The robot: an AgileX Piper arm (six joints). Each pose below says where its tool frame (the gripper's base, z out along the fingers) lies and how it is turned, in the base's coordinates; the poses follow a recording.
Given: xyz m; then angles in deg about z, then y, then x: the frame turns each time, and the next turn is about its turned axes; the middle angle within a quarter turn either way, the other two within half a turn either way.
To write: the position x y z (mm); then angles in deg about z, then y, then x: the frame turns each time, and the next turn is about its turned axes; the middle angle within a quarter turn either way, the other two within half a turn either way. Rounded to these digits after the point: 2 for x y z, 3 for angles.
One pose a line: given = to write
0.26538 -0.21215 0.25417 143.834 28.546 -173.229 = 265.38 -212.15 254.17 143.834 28.546 -173.229
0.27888 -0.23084 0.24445 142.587 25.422 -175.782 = 278.88 -230.84 244.45 142.587 25.422 -175.782
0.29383 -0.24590 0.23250 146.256 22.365 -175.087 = 293.83 -245.90 232.50 146.256 22.365 -175.087
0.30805 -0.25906 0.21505 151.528 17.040 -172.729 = 308.05 -259.06 215.05 151.528 17.040 -172.729
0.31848 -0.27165 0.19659 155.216 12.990 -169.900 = 318.48 -271.65 196.59 155.216 12.990 -169.900
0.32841 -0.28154 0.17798 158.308 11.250 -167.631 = 328.41 -281.54 177.98 158.308 11.250 -167.631
